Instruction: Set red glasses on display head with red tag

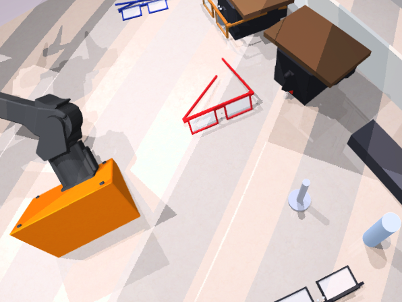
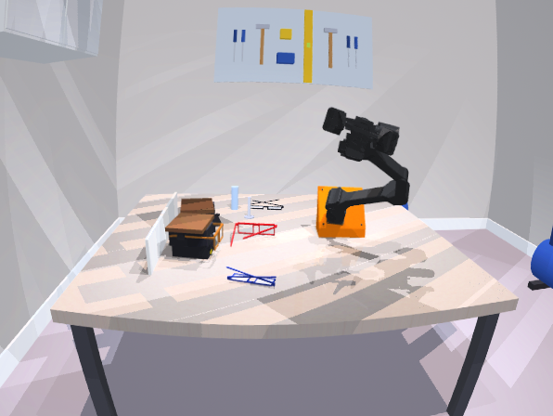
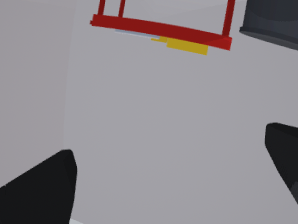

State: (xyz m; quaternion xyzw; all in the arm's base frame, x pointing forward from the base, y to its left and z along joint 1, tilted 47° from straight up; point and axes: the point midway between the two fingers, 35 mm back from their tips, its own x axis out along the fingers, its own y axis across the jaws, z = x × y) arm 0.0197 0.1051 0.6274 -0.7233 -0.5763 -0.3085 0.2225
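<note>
The peg stand is 74 cm to the right of my gripper tip, 40 cm below it and 34 cm ahead of it. From my gripper tip the other things lie so: white panel (59 cm ahead, 39 cm to the right, 36 cm below); then dark block (76 cm to the right, 53 cm ahead, 40 cm below); then pale blue cylinder (86 cm to the right, 42 cm ahead, 37 cm below).
</note>
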